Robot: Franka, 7 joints.
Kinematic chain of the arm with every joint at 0, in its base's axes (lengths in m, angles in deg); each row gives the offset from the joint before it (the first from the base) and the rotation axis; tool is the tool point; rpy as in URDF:
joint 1: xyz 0 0 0.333 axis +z
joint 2: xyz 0 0 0 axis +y
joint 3: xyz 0 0 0.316 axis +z
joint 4: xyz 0.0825 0 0 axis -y
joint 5: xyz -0.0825 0 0.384 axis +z
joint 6: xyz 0 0 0 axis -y
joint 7: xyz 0.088 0 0 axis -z
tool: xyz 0 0 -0.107 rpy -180 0 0
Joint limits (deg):
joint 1: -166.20..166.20
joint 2: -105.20..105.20
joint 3: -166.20..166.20
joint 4: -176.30..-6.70
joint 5: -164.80..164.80
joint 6: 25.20..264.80
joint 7: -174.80..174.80
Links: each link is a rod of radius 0.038 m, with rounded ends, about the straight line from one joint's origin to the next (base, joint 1, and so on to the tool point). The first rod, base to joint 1, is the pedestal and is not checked.
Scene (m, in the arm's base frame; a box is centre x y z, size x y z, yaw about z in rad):
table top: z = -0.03
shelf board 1: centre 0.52 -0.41 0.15 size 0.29 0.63 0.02 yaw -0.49
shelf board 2: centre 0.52 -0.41 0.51 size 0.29 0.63 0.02 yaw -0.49
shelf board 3: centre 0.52 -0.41 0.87 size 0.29 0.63 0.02 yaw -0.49
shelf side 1: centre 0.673 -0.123 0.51 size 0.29 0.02 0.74 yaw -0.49
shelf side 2: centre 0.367 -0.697 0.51 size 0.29 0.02 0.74 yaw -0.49
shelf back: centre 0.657 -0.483 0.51 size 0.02 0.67 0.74 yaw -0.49
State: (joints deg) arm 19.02 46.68 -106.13 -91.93 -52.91 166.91 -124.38
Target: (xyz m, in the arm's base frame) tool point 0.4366 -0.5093 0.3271
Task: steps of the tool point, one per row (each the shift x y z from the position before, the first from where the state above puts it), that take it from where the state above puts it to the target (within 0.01 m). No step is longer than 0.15 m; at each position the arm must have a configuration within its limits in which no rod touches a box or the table.
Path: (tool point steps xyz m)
1: -0.0543 0.0150 -0.0107
2: -0.0616 0.0333 0.0035
3: -0.0654 0.0485 0.0071
4: 0.0174 -0.0293 -0.1313
5: -0.0033 -0.0002 -0.1299
6: -0.0262 0.0250 -0.1175
7: 0.0798 -0.0492 -0.0016
8: 0.0769 -0.0407 -0.0029
9: 0.0715 -0.0318 0.0045

